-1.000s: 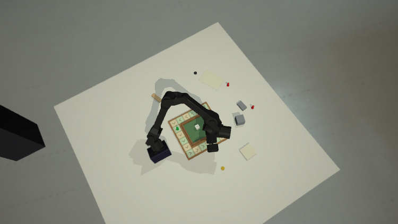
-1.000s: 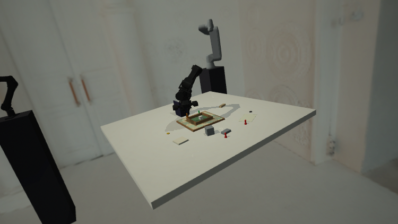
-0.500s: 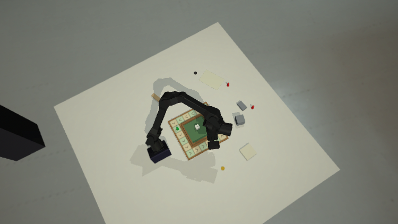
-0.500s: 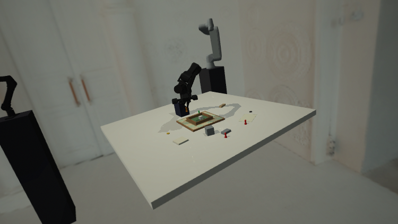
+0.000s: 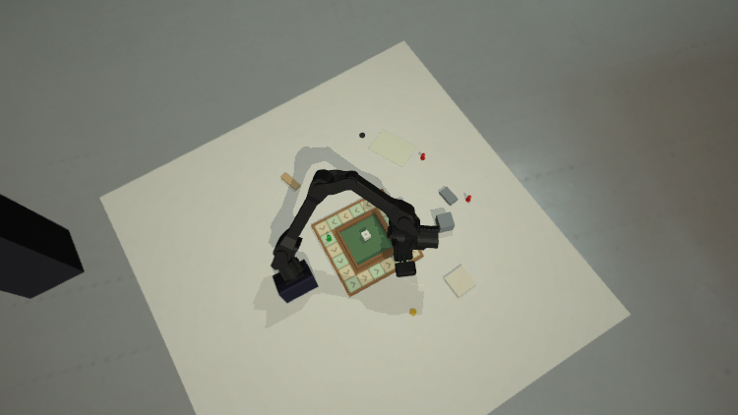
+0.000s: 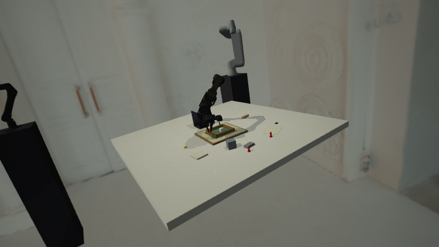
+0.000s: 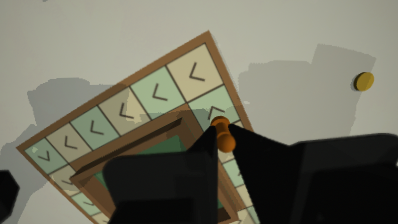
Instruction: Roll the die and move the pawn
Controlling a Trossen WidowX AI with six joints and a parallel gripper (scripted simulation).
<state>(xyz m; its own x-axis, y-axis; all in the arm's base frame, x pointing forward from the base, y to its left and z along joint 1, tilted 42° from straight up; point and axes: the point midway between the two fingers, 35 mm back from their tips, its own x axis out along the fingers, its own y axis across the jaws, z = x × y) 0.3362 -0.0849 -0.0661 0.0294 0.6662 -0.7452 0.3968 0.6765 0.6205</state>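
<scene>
Right now my gripper tip is 10 mm below the orange pawn. From my gripper tip the other things lie so: yellow disc: 170 mm to the right, 60 mm below, 60 mm behind; green tray: 120 mm to the left, 70 mm behind, 60 mm below; white die: 130 mm to the left, 60 mm behind, 40 mm below.
</scene>
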